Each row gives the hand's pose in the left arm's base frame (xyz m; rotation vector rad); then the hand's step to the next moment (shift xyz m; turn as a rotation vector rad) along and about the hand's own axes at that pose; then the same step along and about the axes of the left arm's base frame.
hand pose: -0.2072 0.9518 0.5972 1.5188 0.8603 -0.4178
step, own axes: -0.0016 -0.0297 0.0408 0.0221 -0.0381 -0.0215
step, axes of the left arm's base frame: -0.0133 -0.0414 -0.0257 -0.0180 0.0244 -0.0385
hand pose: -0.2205 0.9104 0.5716 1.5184 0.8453 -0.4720
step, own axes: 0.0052 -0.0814 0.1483 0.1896 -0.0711 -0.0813
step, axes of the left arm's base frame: -0.0294 -0.1464 -0.0796 0.0545 0.1198 -0.1741
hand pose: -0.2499 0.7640 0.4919 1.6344 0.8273 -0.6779
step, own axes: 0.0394 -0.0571 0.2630 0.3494 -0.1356 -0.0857
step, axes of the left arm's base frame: -0.0245 -0.2435 -0.1186 0.0964 0.1586 -0.3367
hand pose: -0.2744 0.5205 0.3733 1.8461 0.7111 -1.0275
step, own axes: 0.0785 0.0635 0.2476 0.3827 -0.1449 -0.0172
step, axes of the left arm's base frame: -0.0009 -0.2445 -0.1083 0.0806 0.1037 -0.3880
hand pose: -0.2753 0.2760 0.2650 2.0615 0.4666 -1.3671
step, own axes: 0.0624 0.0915 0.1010 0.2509 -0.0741 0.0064
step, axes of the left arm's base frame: 0.0090 -0.1380 -0.0579 0.0529 0.0406 -0.2531
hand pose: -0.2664 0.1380 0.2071 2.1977 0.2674 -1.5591
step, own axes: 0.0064 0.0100 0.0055 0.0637 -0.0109 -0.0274
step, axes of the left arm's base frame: 0.0015 -0.0119 -0.0052 0.0412 0.0163 -0.0544
